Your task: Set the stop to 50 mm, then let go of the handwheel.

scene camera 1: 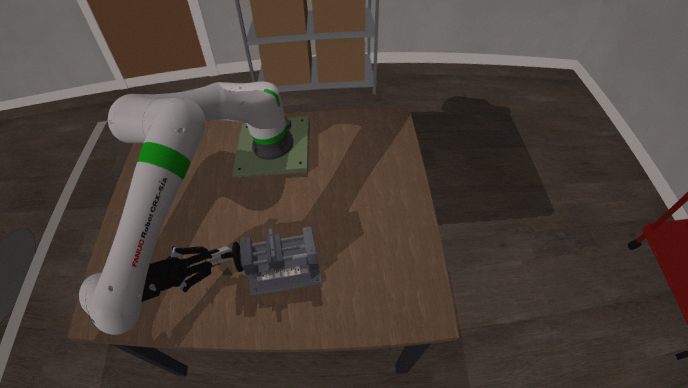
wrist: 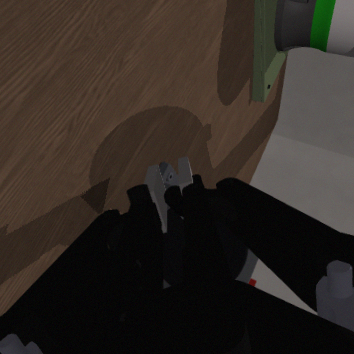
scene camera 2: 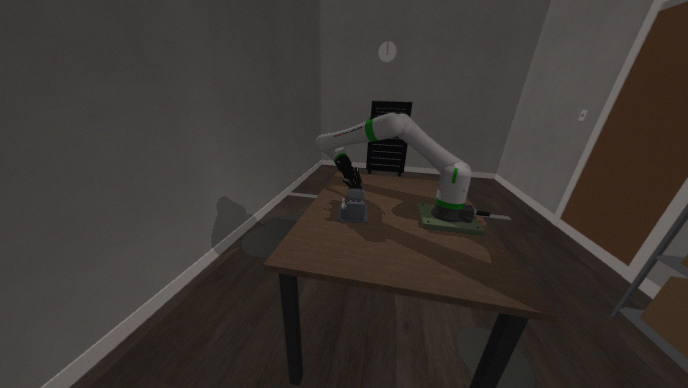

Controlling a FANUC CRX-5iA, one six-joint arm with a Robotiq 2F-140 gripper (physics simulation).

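Pixels of known places: gripper, fingertip midpoint: [scene camera 1: 229,252] [wrist: 172,176]; arm's base at its link origin: [scene camera 1: 272,144] [wrist: 285,10] [scene camera 2: 446,215].
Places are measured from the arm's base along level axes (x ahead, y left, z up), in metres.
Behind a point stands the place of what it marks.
The grey stop device [scene camera 1: 285,285] {x 0.528, y 0.103, z -0.010 m} [scene camera 2: 353,212] {x 0.442, y 0.186, z 0.035 m} stands on the table. Its black handwheel [scene camera 1: 237,257] {x 0.493, y -0.016, z 0.082 m} [wrist: 237,250] {x 0.471, y -0.031, z 0.088 m} is on the left end in the first scene view. The stop's grey crossblock [scene camera 1: 274,250] {x 0.478, y 0.087, z 0.101 m} sits on the rods, left of their middle. A white scale [scene camera 1: 287,272] {x 0.509, y 0.114, z 0.036 m} runs along the front with a small red mark near its middle; its numbers are too small to read. My gripper [scene camera 1: 226,255] {x 0.447, y -0.066, z 0.021 m} [scene camera 2: 355,186] {x 0.447, y -0.066, z 0.021 m} [wrist: 172,176] {x 0.447, y -0.066, z 0.021 m} comes in from the left, shut on the handwheel's small black handle [wrist: 173,195] {x 0.469, y -0.081, z 0.037 m}. The fingers and black linkages hide much of the wheel in the wrist view.
The wooden table [scene camera 1: 390,300] {x 0.564, y 0.388, z -0.020 m} [scene camera 2: 400,260] {x 0.210, y 0.400, z -0.020 m} carries my arm's green base plate [scene camera 1: 300,168] {x 0.120, y 0.112, z 0.004 m} [scene camera 2: 452,228] {x -0.007, y 0.124, z -0.002 m} behind the device. A shelf rack [scene camera 1: 375,65] with boxes stands beyond the table. A red object [scene camera 1: 670,250] is at the far right. A black cabinet [scene camera 2: 391,105] stands at the back wall.
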